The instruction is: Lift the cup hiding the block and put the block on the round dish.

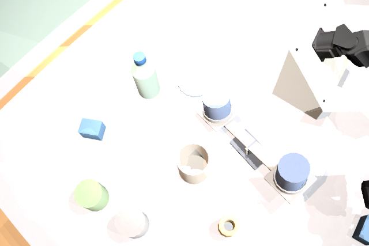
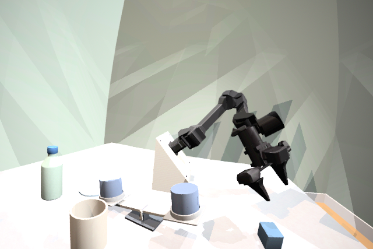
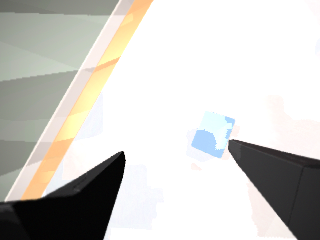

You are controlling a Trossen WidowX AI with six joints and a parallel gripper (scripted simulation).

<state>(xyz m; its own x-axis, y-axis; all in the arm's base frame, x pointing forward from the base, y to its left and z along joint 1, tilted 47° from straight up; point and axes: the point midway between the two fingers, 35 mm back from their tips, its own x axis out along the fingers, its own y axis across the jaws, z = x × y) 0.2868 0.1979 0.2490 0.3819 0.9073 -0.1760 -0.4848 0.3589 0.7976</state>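
Now: gripper tip 60 mm past the small green block, 500 mm to the left of it and 90 mm above it. From my gripper tip the other things lie so: orange cylinder: 250 mm ahead, 170 mm to the right, 90 mm below; grey cylinder: 280 mm ahead, 520 mm to the right, 90 mm below; beige cup: 100 mm ahead, 480 mm to the right, 90 mm below.
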